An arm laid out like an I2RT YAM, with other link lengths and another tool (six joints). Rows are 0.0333 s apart.
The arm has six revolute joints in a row. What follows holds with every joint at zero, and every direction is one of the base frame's. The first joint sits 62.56 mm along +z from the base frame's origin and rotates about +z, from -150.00 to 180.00 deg. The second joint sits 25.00 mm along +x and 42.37 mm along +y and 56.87 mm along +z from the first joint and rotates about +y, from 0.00 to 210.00 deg. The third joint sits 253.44 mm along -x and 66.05 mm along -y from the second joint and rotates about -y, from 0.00 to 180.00 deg. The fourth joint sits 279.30 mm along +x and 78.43 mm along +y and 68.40 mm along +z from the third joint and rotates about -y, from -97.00 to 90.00 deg. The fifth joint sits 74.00 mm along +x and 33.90 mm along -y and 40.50 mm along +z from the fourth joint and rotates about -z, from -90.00 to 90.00 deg. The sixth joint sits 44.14 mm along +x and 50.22 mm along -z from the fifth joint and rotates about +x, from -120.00 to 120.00 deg. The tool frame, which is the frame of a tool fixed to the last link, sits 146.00 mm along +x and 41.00 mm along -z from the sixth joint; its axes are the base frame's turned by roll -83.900, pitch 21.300 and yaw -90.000 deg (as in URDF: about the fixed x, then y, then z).
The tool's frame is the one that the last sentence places.
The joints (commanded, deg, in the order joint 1, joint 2, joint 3, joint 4, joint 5, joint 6), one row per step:
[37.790, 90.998, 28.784, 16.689, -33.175, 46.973]
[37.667, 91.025, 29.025, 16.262, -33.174, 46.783]
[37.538, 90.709, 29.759, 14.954, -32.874, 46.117]
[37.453, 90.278, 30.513, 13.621, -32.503, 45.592]
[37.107, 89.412, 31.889, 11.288, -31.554, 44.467]
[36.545, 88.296, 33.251, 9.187, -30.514, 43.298]
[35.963, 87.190, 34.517, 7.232, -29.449, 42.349]
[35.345, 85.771, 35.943, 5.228, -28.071, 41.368]
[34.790, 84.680, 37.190, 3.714, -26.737, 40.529]
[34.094, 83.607, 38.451, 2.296, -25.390, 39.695]
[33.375, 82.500, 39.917, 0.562, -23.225, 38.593]
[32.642, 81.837, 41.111, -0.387, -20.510, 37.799]
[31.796, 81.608, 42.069, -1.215, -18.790, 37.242]
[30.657, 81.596, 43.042, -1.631, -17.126, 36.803]
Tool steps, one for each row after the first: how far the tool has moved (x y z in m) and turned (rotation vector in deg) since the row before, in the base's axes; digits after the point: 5 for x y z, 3 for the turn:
[0.00093, -0.00032, 0.00014, -0.155, 0.018, -0.010]
[0.00297, 0.00001, 0.00216, -0.415, -0.452, 0.063]
[0.00311, 0.00028, 0.00290, -0.373, -0.457, -0.024]
[0.00777, -0.00040, 0.00565, -0.764, -1.217, -0.315]
[0.00999, -0.00091, 0.00767, -0.569, -1.650, -0.563]
[0.00971, -0.00147, 0.00776, -0.550, -1.509, -0.739]
[0.01164, -0.00167, 0.01041, -0.521, -1.989, -0.984]
[0.01068, -0.00190, 0.00895, -0.503, -1.832, -0.992]
[0.01149, -0.00280, 0.00950, -0.486, -1.889, -1.162]
[0.01362, -0.00485, 0.00959, -1.114, -2.298, -1.639]
[0.01501, -0.00623, 0.00691, -1.317, -2.291, -2.275]
[0.01144, -0.00624, 0.00420, -0.997, -1.274, -1.802]
[0.01359, -0.00742, 0.00431, -0.830, -1.327, -2.134]

